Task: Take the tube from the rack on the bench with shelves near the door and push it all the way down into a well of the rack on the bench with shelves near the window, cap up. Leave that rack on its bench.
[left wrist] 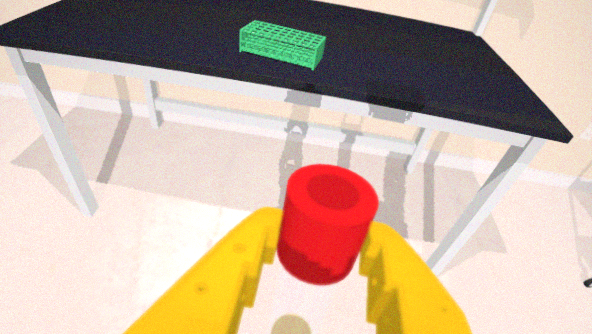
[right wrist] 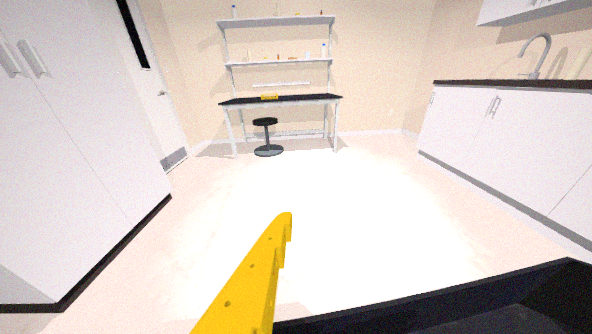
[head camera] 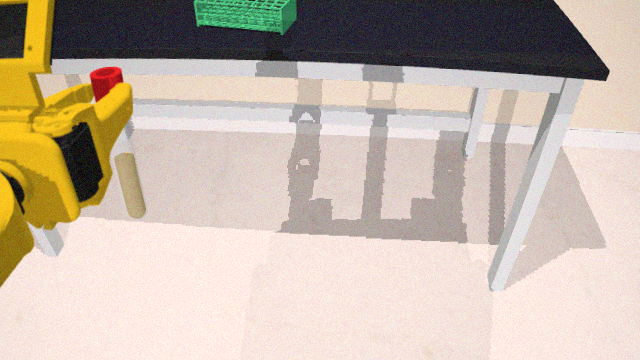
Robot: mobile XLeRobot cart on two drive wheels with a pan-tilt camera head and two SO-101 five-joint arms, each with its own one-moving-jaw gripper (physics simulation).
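Places are measured from the left arm's base along level axes (x ahead, y down, z left), in centimetres.
Pixels of known places: left end effector, tool point: point(left wrist: 279, 230) point(head camera: 92, 90); right end effector, tool point: point(right wrist: 291, 222).
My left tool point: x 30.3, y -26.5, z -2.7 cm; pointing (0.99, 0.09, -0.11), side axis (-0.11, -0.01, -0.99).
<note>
For each thing: its middle in the pictures, then the offset to it from my left tool point. Level surfaces: height alone.
- tube with a red cap, body centre: point(left wrist: 293, 326) point(head camera: 122, 151) dy +4.5, dx -0.3, dz -0.9 cm
- green rack, body centre: point(head camera: 246, 9) point(left wrist: 282, 44) dy +24.9, dx +76.0, dz +1.6 cm
- black-topped bench, its level: dy +27.8 cm
The tube with a red cap point(head camera: 106, 84) point(left wrist: 325, 225) is upright, cap up, in my left gripper point(head camera: 110, 94) point(left wrist: 324, 237), whose jaws press on both sides of it. Its tan lower part hangs below the jaws. The green rack point(head camera: 240, 17) point(left wrist: 282, 45) stands on the black-topped bench point(head camera: 400, 30) point(left wrist: 425, 70), beyond the tube in the left wrist view; the tube is apart from it, on the near side of the bench. My right gripper point(right wrist: 288, 227) is fully open, one notched jaw showing. A yellow rack point(right wrist: 269, 97) stands on the far bench with shelves point(right wrist: 310, 98).
Bench legs point(head camera: 532, 185) point(left wrist: 60, 135) stand below the near bench's front edge. In the right wrist view, a stool point(right wrist: 265, 121) stands at the far bench, a white cabinet point(right wrist: 65, 150) at the left, a sink counter point(right wrist: 500, 135) at the right, and a black edge point(right wrist: 425, 302) at the bottom.
</note>
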